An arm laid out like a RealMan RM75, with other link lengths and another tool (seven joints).
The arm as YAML. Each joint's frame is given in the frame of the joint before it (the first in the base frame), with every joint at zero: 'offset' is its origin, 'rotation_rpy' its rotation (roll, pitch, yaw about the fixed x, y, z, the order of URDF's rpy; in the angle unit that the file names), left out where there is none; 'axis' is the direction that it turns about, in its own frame. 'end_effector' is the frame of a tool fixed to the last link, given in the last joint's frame.
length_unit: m
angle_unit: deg
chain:
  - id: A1
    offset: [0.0, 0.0, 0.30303]
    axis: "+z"
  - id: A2
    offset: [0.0, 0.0, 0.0]
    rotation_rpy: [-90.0, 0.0, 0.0]
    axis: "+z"
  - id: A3
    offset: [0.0, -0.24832, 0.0]
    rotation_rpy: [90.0, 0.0, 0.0]
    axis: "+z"
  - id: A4
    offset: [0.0, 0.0, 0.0]
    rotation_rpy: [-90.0, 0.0, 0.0]
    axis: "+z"
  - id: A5
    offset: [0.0, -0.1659, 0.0]
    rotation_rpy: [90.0, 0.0, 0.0]
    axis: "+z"
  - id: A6
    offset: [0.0, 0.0, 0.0]
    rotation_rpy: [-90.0, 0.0, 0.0]
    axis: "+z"
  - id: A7
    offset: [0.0, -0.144, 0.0]
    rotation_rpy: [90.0, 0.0, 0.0]
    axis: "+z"
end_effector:
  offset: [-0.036, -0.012, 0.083]
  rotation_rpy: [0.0, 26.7, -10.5]
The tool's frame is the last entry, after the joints.
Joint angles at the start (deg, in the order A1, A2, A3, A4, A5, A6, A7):
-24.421, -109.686, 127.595, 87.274, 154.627, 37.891, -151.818
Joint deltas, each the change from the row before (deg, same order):
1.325, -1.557, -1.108, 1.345, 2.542, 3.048, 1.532
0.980, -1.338, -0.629, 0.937, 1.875, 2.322, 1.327
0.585, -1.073, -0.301, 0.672, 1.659, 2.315, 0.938
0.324, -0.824, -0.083, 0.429, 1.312, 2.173, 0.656
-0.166, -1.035, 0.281, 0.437, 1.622, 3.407, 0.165
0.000, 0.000, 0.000, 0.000, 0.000, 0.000, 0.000
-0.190, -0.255, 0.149, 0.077, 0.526, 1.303, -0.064
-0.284, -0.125, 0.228, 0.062, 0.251, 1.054, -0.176
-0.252, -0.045, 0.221, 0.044, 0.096, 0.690, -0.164
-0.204, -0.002, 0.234, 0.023, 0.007, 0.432, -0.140
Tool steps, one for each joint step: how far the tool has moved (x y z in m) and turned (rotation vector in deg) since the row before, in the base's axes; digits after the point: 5 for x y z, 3 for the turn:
-0.00226, -0.00318, 0.00101, 0.242, 2.057, -0.359
-0.00131, -0.00339, -0.00043, -0.054, 1.616, -0.321
-0.00215, -0.00326, -0.00049, -0.256, 1.783, -0.149
-0.00286, -0.00328, -0.00059, -0.421, 1.750, 0.055
-0.00334, -0.00517, -0.00175, -0.928, 2.512, 0.379
0.00000, 0.00000, 0.00000, 0.000, 0.000, 0.000
-0.00187, -0.00165, -0.00014, -0.344, 1.038, 0.223
-0.00114, -0.00155, -0.00038, -0.389, 0.776, 0.195
-0.00052, -0.00113, -0.00041, -0.318, 0.499, 0.102
-0.00021, -0.00098, -0.00054, -0.285, 0.322, 0.037

